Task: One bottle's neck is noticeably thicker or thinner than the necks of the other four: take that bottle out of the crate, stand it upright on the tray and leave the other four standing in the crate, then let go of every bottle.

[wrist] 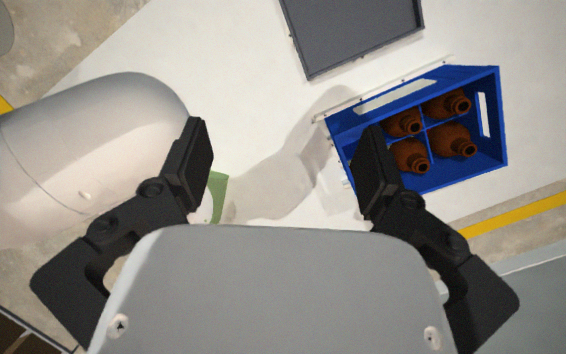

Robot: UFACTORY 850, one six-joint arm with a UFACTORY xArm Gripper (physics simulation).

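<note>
The blue crate (495, 112) stands at the right of the wrist view. Four brown bottles show in its compartments: one at the back right (438, 107), one at the back left (396, 123), one at the front right (447, 139) and one at the front left (406, 151). The right finger hides part of the crate's left side, so a fifth bottle cannot be made out. Which neck differs is hard to tell. The dark grey tray (355, 37) lies at the top, partly in view, with no bottle on the visible part. My gripper (283, 140) is open, with nothing between its fingers, above and left of the crate.
A large pale rounded cylinder (100, 145) fills the left side. A green piece (218, 195) shows behind the left finger. A thin white rail (425, 66) runs along the crate's back side. A yellow floor stripe (520, 213) lies beyond the white table's edge at the lower right.
</note>
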